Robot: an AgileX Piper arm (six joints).
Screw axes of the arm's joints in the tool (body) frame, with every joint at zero. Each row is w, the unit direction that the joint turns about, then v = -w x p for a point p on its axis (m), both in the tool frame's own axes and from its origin. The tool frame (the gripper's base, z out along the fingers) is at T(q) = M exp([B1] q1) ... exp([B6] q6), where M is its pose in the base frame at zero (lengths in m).
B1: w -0.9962 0 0.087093 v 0 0.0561 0
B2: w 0 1 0 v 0.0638 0 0.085
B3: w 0 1 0 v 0.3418 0 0.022
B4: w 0 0 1 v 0 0 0
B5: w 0 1 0 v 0.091 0 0
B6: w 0 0 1 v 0 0 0
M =
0.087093 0 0.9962 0.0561
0 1 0 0
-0.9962 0 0.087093 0.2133
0 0 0 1
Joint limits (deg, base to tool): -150..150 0..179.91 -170..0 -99.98..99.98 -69.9..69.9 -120..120
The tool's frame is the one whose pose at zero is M.
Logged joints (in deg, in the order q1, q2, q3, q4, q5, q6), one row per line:
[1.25 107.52 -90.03 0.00 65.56 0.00]
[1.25 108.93 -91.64 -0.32 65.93 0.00]
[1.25 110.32 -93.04 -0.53 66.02 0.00]
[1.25 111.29 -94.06 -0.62 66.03 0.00]
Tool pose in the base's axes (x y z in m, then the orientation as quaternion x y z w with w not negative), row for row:
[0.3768 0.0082 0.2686 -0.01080 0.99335 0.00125 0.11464]
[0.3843 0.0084 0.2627 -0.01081 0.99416 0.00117 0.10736]
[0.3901 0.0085 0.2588 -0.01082 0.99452 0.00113 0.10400]
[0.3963 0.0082 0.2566 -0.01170 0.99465 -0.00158 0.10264]
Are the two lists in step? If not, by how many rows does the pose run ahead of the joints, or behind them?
The pose runs 2 rows behind the joints: the pose in row i belongs to the joints in row i - 2.
